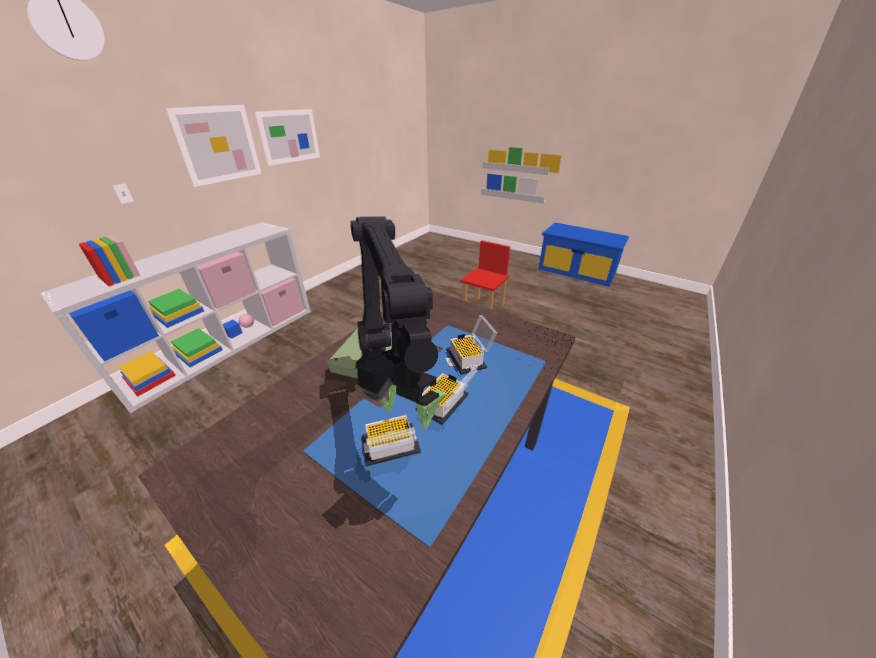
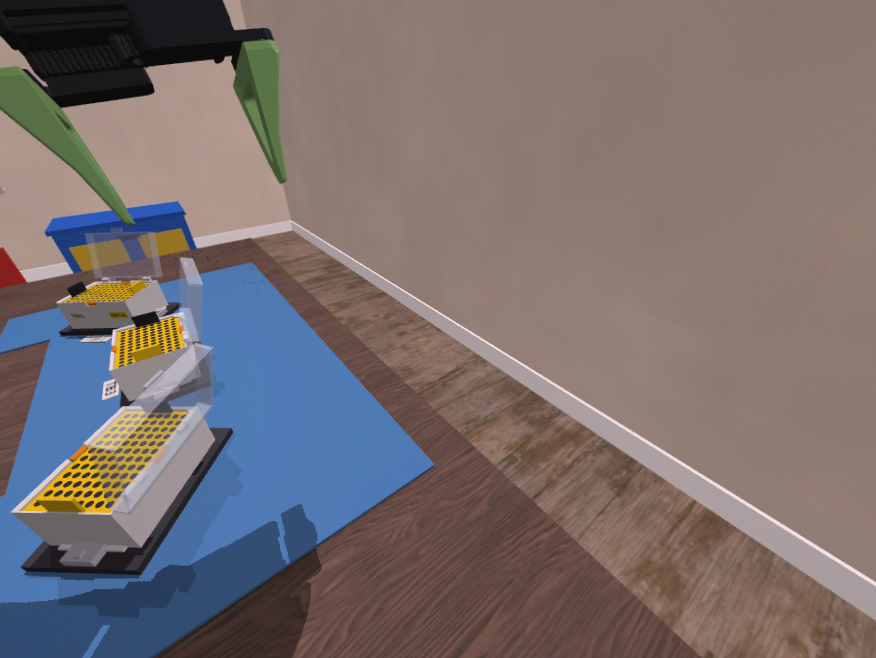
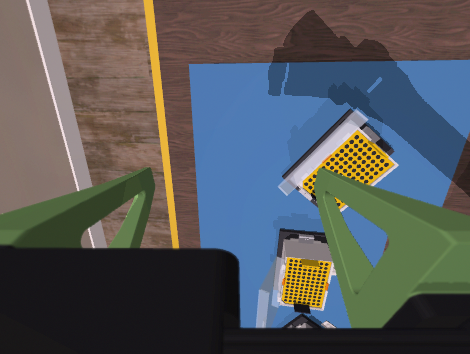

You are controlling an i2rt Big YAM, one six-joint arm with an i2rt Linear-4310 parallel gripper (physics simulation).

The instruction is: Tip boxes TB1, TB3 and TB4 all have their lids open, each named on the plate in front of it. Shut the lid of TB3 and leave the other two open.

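Three white tip boxes with yellow racks stand open. The middle box has a plate that appears to read TB3. Its clear lid stands up on the hinge side. The near box has its clear lid raised. The far box has its lid upright. I cannot read the plates of these two. My gripper is open and empty, above the boxes, touching none.
The boxes stand on a blue mat on a dark wooden table. A green block lies by the arm's base. A low white shelf, a red chair and a blue chest stand beyond the table.
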